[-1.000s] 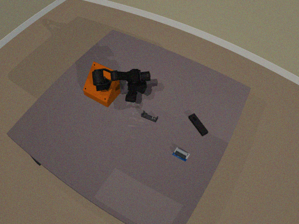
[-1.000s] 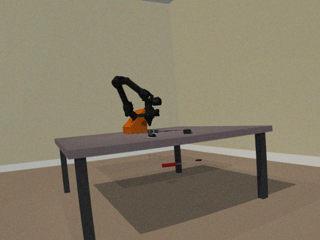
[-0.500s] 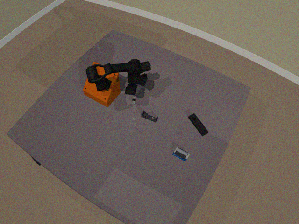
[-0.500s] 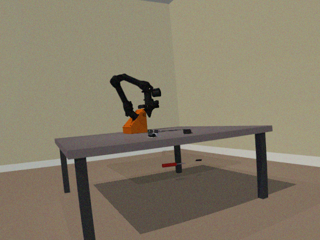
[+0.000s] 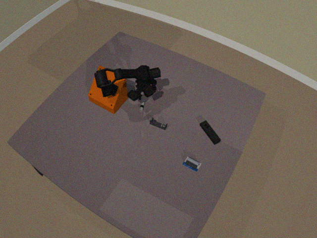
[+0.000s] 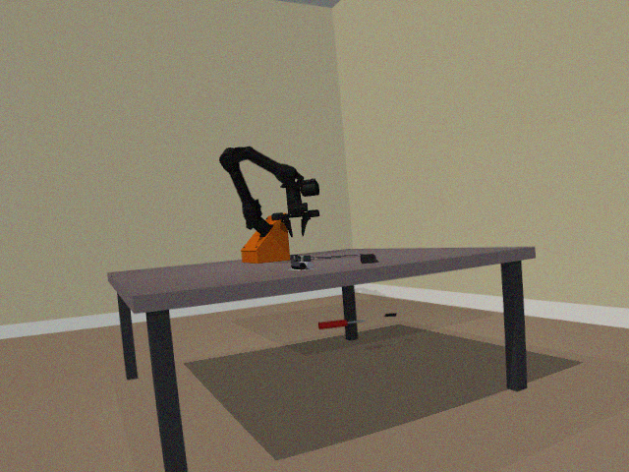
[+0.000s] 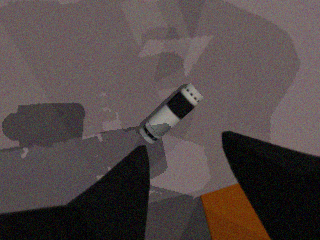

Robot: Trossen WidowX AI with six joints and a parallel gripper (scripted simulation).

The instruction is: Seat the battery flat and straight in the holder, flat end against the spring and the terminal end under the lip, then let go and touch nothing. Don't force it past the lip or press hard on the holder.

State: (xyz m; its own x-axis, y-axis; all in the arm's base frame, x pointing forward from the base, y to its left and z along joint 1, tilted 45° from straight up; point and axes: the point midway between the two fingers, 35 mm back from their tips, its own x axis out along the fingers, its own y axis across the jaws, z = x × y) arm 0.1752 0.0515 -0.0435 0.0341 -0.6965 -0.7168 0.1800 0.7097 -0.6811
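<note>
Now: gripper tip 90 mm above the battery, 10 mm to the right of it and 10 mm past it. The rest, counted from my gripper tip: red tool: 430 mm ahead, 290 mm below, 40 mm to the right; then black remote-like bar: 440 mm ahead, 80 mm below, 60 mm to the left; then white box: 450 mm ahead, 170 mm to the right, 90 mm below.
</note>
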